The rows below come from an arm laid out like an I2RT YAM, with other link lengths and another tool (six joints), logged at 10 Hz.
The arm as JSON. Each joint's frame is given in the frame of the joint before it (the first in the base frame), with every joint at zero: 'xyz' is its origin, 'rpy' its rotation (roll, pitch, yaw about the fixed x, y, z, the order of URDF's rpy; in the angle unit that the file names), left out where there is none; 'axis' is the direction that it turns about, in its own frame. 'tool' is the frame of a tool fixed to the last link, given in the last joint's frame.
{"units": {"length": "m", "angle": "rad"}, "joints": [
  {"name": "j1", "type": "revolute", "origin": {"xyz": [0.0, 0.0, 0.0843], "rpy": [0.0, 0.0, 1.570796]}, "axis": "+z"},
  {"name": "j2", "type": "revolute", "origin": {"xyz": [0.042, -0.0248, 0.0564], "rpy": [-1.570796, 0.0, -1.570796]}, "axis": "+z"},
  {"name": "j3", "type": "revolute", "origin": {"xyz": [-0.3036, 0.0, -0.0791], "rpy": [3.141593, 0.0, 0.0]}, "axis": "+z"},
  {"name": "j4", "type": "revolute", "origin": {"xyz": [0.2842, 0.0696, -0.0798], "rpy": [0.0, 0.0, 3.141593]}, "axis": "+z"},
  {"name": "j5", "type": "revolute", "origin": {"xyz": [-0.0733, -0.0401, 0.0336], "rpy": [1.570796, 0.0, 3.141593]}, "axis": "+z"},
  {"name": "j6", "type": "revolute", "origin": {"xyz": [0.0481, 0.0, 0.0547], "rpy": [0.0, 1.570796, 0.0]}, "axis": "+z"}
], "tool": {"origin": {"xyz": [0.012, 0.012, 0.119], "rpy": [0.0, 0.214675, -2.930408]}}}
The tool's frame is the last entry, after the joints.
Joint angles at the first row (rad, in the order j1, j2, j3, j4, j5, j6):
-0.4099 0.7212 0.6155 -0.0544 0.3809 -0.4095
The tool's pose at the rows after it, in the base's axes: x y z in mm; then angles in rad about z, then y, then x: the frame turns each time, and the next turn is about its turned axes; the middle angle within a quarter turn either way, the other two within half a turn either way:
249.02, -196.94, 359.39, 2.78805, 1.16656, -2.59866
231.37, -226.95, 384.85, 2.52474, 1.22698, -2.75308
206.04, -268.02, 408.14, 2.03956, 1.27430, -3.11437
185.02, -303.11, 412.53, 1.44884, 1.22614, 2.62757
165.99, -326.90, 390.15, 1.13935, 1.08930, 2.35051
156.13, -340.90, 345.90, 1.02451, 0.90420, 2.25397
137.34, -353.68, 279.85, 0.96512, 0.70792, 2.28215
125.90, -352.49, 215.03, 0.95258, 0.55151, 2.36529
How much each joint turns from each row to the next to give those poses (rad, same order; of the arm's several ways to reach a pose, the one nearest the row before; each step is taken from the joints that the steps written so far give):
-0.0492 0.0210 0.0416 -0.0072 0.0438 0.0526
-0.1049 0.0392 0.0747 -0.0038 0.0069 0.0653
-0.1545 0.0641 0.0825 0.0076 -0.0228 0.1079
-0.1495 0.0577 0.0438 0.0111 -0.0885 0.1690
-0.1103 0.0327 -0.0233 0.0141 -0.0748 0.1747
-0.0675 0.0340 -0.0606 0.0091 -0.0664 0.1816
-0.0760 0.0614 -0.0839 0.0077 -0.0424 0.1583
-0.0320 0.0714 -0.0740 -0.0050 -0.0156 0.1053

